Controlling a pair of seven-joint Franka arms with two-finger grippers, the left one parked.
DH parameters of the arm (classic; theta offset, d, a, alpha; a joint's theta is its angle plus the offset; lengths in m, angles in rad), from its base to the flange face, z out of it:
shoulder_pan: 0 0.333 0 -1.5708
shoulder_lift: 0 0 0 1.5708
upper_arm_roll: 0 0.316 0.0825 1.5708
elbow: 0 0 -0.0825 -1.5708
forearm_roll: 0 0.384 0 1.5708
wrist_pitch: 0 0 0.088 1.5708
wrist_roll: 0 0.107 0 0
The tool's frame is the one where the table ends.
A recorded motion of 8 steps. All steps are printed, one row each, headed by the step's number.
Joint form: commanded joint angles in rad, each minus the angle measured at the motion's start. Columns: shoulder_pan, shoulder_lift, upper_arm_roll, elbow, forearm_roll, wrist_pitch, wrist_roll.
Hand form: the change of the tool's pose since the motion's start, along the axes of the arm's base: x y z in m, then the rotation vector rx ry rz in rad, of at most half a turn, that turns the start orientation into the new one. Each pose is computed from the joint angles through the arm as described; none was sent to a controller.
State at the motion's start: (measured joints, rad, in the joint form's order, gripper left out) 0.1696 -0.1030 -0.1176 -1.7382 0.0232 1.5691 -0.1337
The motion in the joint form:
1: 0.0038 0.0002 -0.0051 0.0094 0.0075 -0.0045 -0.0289
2: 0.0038 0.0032 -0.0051 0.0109 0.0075 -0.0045 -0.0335
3: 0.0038 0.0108 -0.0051 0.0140 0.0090 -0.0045 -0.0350
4: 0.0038 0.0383 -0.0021 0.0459 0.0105 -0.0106 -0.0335
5: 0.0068 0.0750 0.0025 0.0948 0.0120 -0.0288 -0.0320
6: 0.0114 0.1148 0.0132 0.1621 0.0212 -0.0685 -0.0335
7: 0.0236 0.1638 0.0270 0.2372 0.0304 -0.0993 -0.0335
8: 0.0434 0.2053 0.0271 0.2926 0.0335 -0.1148 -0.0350
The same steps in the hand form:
1: 0.0001 0.0000 0.0039 0.0101 -0.0052 0.0272
2: 0.0009 0.0001 0.0031 0.0100 -0.0040 0.0317
3: 0.0031 0.0006 0.0006 0.0105 0.0005 0.0331
4: 0.0113 0.0036 0.0007 0.0083 0.0019 0.0344
5: 0.0212 0.0096 0.0026 0.0050 0.0076 0.0409
6: 0.0295 0.0209 0.0093 0.0093 0.0197 0.0589
7: 0.0404 0.0388 0.0145 0.0137 0.0246 0.0866
8: 0.0500 0.0530 0.0153 0.0128 0.0261 0.1091

